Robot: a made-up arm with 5 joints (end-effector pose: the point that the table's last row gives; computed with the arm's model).
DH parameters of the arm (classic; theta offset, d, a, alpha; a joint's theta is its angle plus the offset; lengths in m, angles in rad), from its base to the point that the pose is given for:
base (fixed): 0.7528 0 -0.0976 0
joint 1: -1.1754 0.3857 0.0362 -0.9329
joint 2: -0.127 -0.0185 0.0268 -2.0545
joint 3: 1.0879 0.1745 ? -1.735
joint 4: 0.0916 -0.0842 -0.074 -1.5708
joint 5: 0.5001 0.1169 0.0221 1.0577
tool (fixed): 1.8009 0.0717 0 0
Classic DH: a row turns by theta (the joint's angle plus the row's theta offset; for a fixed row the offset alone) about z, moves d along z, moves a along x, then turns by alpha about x.
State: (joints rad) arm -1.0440 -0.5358 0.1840 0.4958 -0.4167
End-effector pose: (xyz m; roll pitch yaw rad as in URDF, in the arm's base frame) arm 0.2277 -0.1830 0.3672 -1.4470 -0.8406 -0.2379
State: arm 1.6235 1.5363 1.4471 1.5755 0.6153
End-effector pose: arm -0.3398 -0.1263 0.0812 1.2188 0.4804 -2.6509
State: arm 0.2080 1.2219 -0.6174 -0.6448 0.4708
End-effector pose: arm -0.1312 0.0168 0.4159 2.4363 -0.6221 0.2559
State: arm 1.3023 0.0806 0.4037 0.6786 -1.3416
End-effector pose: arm -0.3080 0.2317 0.2909 -1.4361 -0.8473 1.4683
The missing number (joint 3, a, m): -0.1876
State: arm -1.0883 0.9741 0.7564 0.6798 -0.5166
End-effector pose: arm 0.2517 -0.0025 0.2925 -0.3953 0.0034 -0.4987
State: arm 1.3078 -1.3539 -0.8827 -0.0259 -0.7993
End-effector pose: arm -0.1546 0.1159 0.2287 -2.1933 -0.6263 2.8983
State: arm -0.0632 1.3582 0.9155 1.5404 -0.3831
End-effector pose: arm -0.1411 0.2888 0.2381 -0.1720 0.5222 1.5157
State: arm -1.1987 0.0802 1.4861 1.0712 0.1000
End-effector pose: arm 0.0420 -0.4547 0.2693 -0.5701 0.0420 -1.3203
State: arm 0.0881 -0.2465 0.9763 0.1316 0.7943
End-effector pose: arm 0.2330 -0.0835 0.4281 -0.4496 -1.0860 0.7902
